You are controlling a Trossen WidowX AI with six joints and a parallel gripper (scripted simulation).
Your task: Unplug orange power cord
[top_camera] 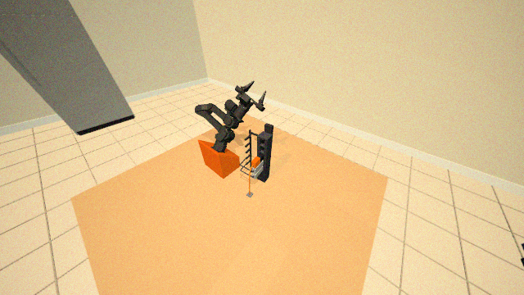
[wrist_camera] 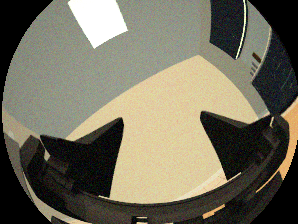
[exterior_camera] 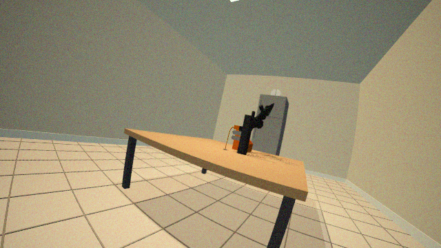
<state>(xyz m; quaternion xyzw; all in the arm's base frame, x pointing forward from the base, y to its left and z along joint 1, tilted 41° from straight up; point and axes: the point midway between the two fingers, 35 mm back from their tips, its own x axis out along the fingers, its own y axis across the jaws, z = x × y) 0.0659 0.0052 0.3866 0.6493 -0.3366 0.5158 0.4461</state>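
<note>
Right now my gripper tip is 17 cm short of the orange plug, 22 cm to the left of it and 27 cm above it.
</note>
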